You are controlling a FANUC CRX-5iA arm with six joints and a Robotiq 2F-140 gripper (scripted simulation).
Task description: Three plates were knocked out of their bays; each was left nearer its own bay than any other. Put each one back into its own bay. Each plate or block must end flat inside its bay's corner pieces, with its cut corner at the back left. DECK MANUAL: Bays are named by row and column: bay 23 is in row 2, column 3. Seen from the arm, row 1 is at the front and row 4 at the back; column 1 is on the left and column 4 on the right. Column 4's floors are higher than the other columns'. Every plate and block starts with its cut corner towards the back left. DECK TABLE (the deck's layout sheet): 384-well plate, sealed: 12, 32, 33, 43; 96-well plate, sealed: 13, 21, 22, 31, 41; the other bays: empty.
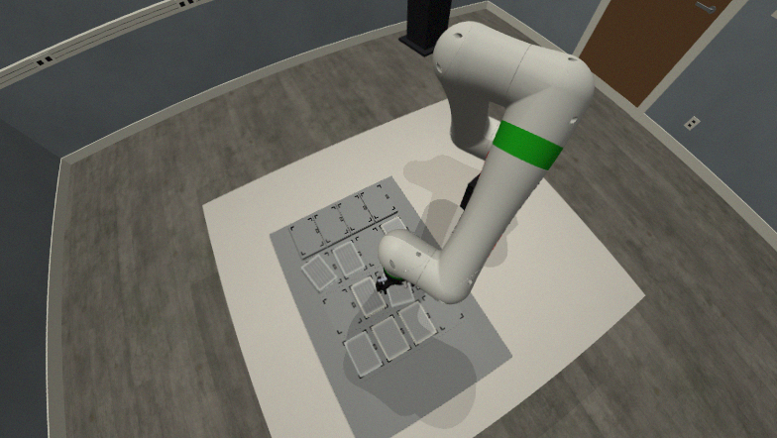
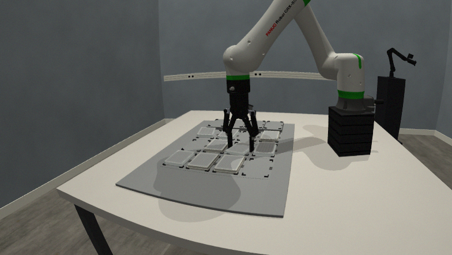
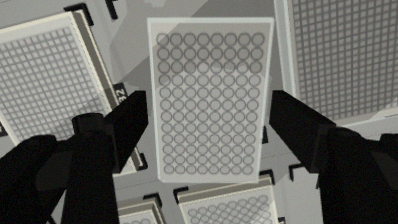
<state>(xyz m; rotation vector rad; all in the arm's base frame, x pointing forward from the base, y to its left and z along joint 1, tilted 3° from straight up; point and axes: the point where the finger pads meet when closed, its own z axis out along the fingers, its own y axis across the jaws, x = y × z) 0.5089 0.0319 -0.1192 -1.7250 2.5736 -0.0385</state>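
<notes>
My gripper is now 20 mm above the plate. Also, from my hand: label 43: 210 mm to the right, 140 mm ahead, 30 mm below.
</notes>
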